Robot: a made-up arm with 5 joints. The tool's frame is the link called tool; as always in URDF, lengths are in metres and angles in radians. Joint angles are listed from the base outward. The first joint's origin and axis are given. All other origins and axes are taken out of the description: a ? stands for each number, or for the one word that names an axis. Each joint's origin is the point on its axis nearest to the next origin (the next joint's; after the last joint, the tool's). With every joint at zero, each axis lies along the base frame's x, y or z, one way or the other. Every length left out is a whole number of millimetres.
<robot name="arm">
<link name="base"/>
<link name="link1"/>
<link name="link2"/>
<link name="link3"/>
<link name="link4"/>
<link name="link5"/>
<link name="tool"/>
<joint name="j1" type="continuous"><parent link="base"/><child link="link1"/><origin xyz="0.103 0.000 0.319" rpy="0.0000 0.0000 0.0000"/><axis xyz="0 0 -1"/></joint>
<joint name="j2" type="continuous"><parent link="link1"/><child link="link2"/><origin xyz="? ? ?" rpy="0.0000 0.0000 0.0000"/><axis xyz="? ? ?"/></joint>
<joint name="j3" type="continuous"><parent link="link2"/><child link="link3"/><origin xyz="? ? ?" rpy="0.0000 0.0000 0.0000"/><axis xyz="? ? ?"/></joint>
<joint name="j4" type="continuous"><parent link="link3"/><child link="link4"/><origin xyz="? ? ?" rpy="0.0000 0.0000 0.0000"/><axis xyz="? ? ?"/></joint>
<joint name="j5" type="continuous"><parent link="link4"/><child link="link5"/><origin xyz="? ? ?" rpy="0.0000 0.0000 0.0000"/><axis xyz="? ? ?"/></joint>
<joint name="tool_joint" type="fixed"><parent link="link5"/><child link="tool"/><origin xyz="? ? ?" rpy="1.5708 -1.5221 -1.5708"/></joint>
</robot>
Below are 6 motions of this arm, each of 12 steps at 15 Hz.
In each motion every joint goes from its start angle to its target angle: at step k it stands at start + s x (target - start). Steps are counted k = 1, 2, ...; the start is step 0. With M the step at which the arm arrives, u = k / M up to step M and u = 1 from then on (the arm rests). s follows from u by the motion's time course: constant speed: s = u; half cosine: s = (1 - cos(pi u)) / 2; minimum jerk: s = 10 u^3 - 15 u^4 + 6 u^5.
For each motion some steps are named. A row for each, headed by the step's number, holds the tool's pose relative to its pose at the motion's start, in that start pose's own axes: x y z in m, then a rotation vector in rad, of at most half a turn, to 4 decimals.
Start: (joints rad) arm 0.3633 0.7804 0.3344 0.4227 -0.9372
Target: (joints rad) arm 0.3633 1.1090 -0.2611 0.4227 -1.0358
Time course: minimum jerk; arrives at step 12
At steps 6, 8, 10, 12:
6: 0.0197 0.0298 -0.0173 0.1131 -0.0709 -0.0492
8: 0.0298 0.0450 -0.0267 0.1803 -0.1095 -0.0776
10: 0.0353 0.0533 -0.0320 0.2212 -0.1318 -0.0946
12: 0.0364 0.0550 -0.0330 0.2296 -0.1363 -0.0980

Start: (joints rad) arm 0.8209 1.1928 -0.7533 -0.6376 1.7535
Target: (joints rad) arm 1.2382 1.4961 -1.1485 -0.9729 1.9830
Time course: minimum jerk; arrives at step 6
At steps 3, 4, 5, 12:
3: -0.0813 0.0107 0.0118 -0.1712 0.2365 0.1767
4: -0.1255 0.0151 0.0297 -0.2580 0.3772 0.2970
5: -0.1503 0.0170 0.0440 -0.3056 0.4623 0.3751
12: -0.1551 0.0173 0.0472 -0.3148 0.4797 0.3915

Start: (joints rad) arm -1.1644 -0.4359 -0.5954 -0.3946 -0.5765
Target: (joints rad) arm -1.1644 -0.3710 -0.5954 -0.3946 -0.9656
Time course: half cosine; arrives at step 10
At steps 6, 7, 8, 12:
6: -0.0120 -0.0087 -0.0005 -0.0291 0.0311 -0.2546
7: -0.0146 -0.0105 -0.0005 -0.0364 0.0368 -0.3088
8: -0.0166 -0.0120 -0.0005 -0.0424 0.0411 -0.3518
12: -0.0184 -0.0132 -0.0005 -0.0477 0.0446 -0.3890

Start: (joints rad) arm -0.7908 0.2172 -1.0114 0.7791 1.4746
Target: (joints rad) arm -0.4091 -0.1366 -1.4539 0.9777 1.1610
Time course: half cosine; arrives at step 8
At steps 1, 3, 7, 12:
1: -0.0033 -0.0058 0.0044 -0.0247 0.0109 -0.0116
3: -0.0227 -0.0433 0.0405 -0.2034 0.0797 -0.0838
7: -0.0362 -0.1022 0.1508 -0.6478 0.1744 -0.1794
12: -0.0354 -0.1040 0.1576 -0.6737 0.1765 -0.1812

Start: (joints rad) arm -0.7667 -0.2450 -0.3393 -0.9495 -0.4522
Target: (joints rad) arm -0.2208 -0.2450 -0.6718 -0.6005 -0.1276
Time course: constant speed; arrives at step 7
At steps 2, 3, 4, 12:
2: 0.0162 -0.0137 -0.0074 -0.0076 0.0015 0.2486
3: 0.0251 -0.0192 -0.0108 -0.0116 0.0024 0.3729
4: 0.0343 -0.0237 -0.0140 -0.0157 0.0034 0.4972
12: 0.0628 -0.0310 -0.0225 -0.0292 0.0071 0.8699

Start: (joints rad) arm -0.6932 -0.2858 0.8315 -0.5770 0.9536
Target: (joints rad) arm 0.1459 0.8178 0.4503 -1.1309 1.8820
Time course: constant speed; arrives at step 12
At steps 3, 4, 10, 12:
3: -0.0575 -0.0137 -0.0290 -0.0740 0.2012 0.2334
4: -0.0801 -0.0181 -0.0345 -0.0885 0.2724 0.3083
10: -0.2308 -0.0330 -0.0135 -0.0646 0.7254 0.7129
12: -0.2786 -0.0297 0.0143 -0.0132 0.8803 0.8255

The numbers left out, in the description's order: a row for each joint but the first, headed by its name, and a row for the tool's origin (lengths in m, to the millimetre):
j2: xyz 0.046 -0.001 0.000, axis 0 1 0
j3: xyz 0.041 0.000 0.163, axis 0 1 0
j4: xyz 0.103 0.000 0.004, axis 0 1 0
j5: xyz 0.093 0.000 0.000, axis -1 0 0
tool: xyz 0.000 0.000 0.000

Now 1 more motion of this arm.
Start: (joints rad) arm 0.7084 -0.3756 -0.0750 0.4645 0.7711
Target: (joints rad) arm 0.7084 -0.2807 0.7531 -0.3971 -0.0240
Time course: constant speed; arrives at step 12
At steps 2, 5, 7, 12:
2: -0.0113 0.0099 -0.0092 0.0062 0.0081 -0.1325
5: -0.0293 0.0258 -0.0186 0.0136 0.0218 -0.3313
7: -0.0417 0.0368 -0.0219 0.0170 0.0319 -0.4638
12: -0.0719 0.0634 -0.0195 0.0201 0.0597 -0.7948

